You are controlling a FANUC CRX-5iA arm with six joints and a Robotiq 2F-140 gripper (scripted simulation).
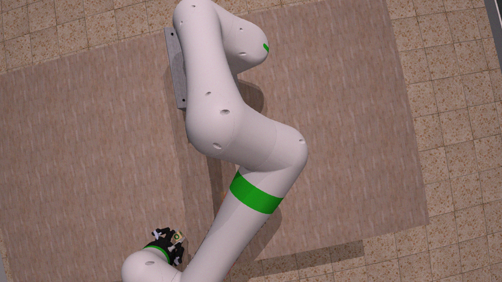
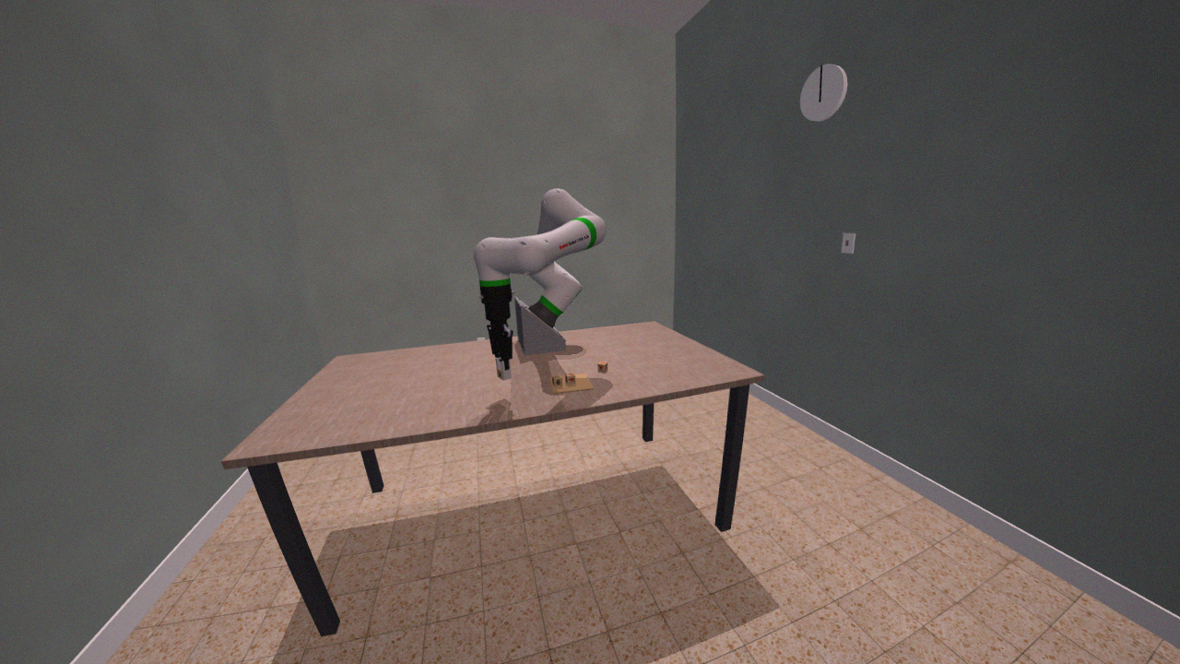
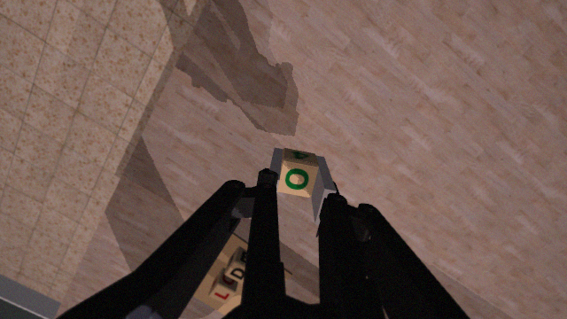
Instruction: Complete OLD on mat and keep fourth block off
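My gripper is now 4 cm past the mat, 23 cm to the right of it and 10 cm above it. Also, from my hand: block: 4 cm behind, 18 cm to the left, 9 cm below.
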